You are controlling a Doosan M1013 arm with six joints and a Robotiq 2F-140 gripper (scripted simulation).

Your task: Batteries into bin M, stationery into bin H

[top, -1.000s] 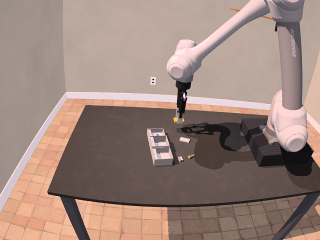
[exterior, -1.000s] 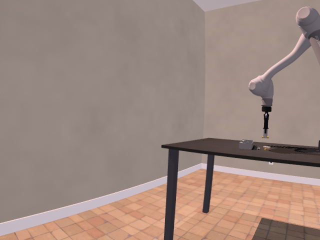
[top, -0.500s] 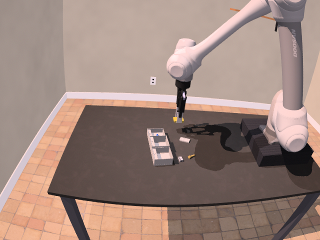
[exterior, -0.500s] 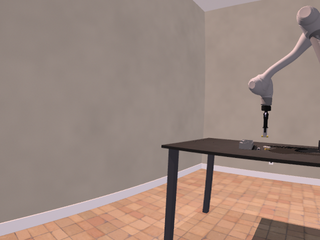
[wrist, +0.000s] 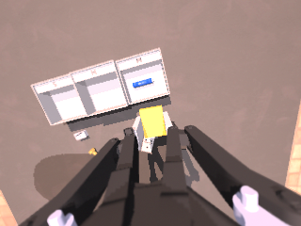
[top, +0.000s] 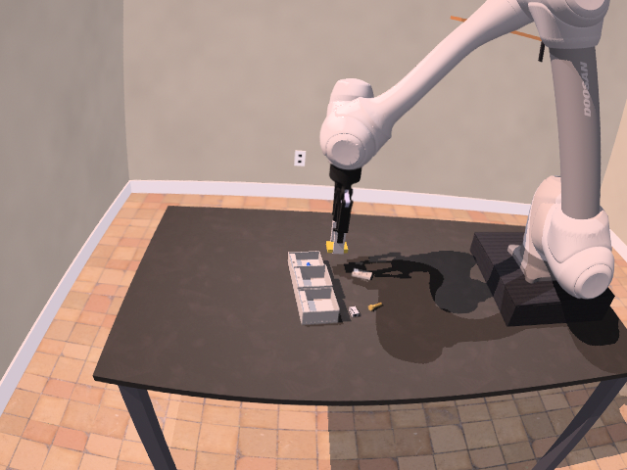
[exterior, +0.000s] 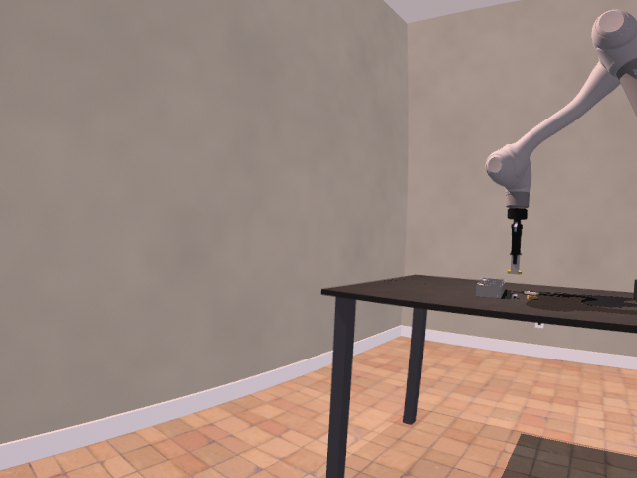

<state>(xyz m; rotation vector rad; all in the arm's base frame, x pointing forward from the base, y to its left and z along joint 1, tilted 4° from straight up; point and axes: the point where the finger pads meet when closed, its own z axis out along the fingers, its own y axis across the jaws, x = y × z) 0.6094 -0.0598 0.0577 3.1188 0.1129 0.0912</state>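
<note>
My gripper is now 90 mm to the right of the three joined white bins, 80 mm above it and 60 mm short of it. From my hand the other things lie so: small white block: 100 mm below, 70 mm behind, 20 mm to the left; small blue thing: 90 mm below, 70 mm ahead, 10 mm to the left; yellow block: 30 mm below.
</note>
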